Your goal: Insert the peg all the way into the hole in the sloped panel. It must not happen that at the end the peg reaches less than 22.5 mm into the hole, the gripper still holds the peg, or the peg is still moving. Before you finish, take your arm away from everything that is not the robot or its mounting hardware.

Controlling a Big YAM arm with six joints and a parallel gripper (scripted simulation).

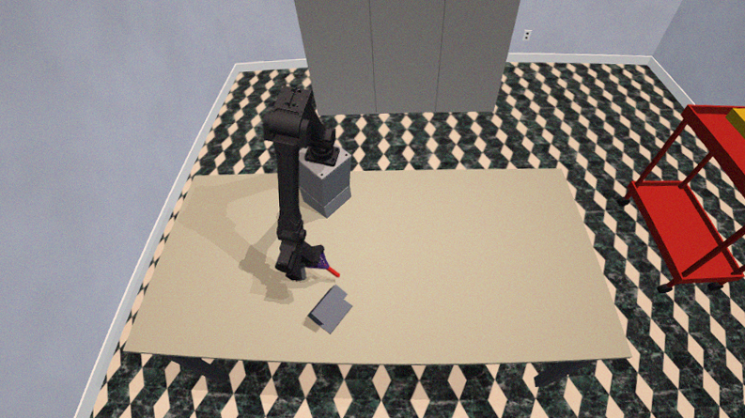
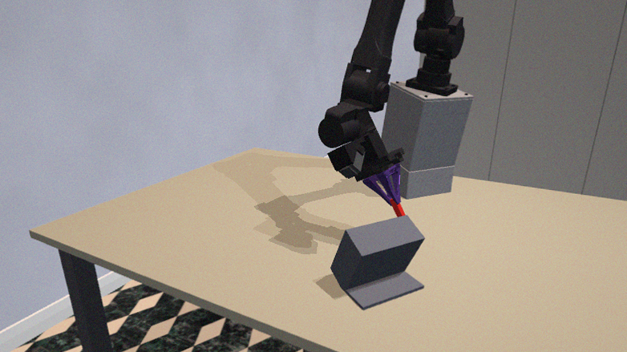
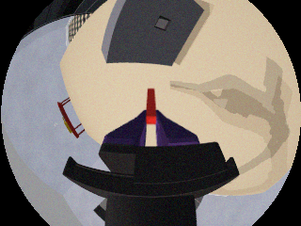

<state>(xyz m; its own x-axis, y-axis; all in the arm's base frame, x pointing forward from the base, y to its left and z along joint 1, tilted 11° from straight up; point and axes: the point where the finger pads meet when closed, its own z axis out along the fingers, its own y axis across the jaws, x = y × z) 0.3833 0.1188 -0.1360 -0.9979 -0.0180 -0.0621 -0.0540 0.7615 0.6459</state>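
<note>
Now: the red peg 30 mm below my hand and 20 mm to the left of it.
</note>
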